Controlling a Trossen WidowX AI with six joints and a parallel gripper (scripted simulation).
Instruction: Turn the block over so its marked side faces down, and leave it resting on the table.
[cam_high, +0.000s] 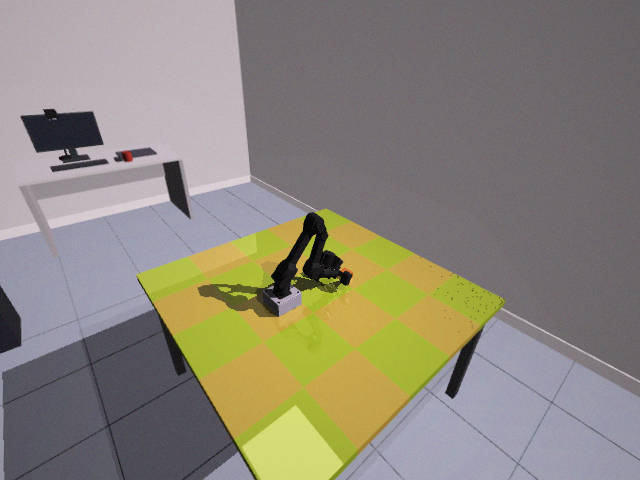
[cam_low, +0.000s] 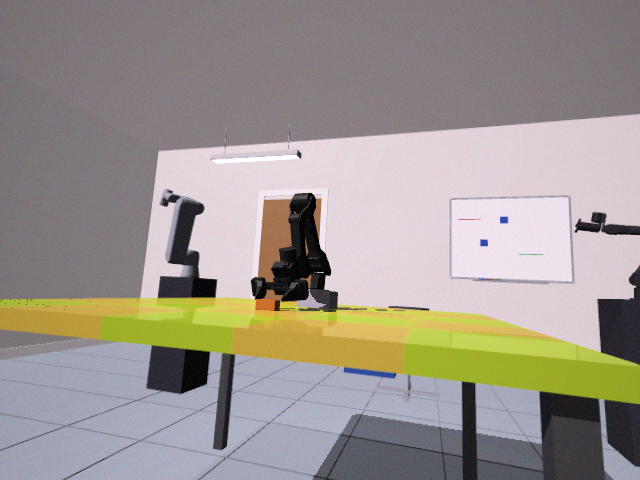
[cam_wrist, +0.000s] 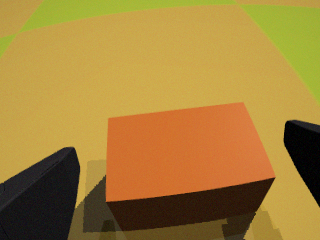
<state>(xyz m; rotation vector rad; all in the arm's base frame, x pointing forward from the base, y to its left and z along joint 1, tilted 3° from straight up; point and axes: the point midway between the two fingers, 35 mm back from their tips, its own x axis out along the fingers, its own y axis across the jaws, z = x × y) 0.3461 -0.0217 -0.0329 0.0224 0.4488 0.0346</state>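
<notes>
My gripper tip is now 20 mm above the block.
</notes>
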